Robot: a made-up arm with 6 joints. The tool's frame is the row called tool. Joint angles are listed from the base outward. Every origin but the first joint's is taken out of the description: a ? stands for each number. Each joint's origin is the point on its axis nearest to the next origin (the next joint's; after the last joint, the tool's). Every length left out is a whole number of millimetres.
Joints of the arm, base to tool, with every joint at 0 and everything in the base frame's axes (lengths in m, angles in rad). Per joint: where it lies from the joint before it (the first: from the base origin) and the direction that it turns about. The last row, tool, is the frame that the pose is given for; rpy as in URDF.
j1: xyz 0.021 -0.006 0.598 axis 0 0 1
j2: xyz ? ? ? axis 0 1 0
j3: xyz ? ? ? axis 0 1 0
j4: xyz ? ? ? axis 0 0 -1
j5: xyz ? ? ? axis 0 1 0
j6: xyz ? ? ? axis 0 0 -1
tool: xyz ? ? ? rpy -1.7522 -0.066 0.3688
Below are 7 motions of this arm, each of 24 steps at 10 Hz.
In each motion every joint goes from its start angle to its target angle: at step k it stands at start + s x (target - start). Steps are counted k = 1, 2, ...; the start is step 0. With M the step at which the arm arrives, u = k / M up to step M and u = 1 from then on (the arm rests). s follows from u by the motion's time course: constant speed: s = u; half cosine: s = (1 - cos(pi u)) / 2; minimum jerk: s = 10 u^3 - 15 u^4 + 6 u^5.
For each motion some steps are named. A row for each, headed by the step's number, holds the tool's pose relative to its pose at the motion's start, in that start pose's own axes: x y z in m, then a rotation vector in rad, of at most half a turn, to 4 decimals.
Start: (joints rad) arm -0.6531 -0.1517 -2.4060 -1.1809 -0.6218 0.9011
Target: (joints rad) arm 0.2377 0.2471 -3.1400 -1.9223 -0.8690 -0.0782
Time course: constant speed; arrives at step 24
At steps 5, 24:
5: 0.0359 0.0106 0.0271 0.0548 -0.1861 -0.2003
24: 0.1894 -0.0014 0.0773 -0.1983 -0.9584 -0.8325

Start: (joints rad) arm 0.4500 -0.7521 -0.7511 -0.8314 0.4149 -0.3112
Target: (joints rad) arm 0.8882 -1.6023 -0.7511 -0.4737 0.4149 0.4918
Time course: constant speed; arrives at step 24
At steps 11, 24:
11: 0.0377 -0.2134 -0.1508 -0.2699 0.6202 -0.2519
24: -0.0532 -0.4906 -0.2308 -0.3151 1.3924 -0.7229

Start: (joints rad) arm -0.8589 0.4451 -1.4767 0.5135 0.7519 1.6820
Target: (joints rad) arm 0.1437 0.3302 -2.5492 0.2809 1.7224 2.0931
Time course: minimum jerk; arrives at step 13
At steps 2, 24:
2: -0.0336 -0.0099 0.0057 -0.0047 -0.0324 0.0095
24: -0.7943 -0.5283 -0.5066 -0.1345 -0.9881 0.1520

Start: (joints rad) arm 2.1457 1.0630 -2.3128 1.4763 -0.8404 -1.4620
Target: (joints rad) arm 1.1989 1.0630 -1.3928 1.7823 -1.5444 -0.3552
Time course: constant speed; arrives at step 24
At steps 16, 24:
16: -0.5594 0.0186 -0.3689 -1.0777 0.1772 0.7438
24: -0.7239 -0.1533 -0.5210 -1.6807 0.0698 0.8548

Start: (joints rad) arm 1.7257 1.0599 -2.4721 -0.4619 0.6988 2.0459
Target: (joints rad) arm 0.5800 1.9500 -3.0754 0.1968 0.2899 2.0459
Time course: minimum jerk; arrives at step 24
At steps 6, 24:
6: 0.0949 0.0843 -0.0430 -0.0395 0.1273 0.0019
24: 0.7307 0.3490 -0.9637 -0.1066 1.3910 -0.2763

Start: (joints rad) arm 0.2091 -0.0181 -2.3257 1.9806 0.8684 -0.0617
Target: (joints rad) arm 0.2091 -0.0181 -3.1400 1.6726 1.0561 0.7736
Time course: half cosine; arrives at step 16
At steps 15, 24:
15: -0.2056 -0.1631 0.5413 0.2123 -0.0485 0.3640
24: -0.2088 -0.1661 0.5451 0.2125 -0.0495 0.3668

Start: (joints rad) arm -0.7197 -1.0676 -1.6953 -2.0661 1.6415 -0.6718
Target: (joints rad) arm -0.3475 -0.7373 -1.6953 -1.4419 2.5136 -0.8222
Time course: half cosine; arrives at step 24
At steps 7, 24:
7: 0.0825 -0.0134 0.0395 0.1962 -0.0725 -0.1136
24: 0.3033 -0.2319 0.1960 0.8505 -0.7250 -0.5177

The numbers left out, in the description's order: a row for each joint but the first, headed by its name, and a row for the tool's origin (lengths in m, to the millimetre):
j2: -0.025 -0.049 0
j3: 0.054 0 0.38
j4: 0.096 0 -0.554
j5: -0.025 0.037 0
j6: 0.131 0 -0.181
tool: -0.021 0.005 0

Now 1 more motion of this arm.
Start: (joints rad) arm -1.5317 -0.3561 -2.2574 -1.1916 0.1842 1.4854
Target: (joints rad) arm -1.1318 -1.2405 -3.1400 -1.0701 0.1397 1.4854
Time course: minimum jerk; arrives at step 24
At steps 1, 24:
1: 0.0011 -0.0002 -0.0001 0.0001 0.0007 -0.0010
24: 0.6623 -1.0285 -0.8814 -0.1618 1.0575 -1.5044

